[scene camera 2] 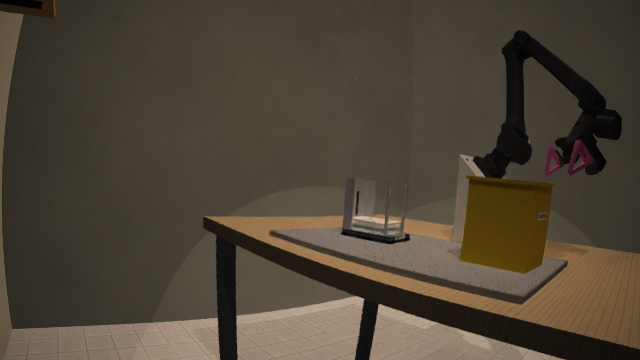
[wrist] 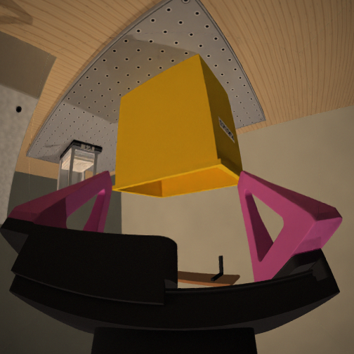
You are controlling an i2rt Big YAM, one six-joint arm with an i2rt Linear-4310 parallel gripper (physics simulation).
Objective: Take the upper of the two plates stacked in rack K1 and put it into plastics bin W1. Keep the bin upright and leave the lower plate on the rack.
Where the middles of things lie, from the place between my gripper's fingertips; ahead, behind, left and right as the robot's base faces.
Now: hand 130 mm short of the yellow plastics bin W1 (scene camera 2: pixel 506 223), 80 mm to the left of it and 110 mm above it.
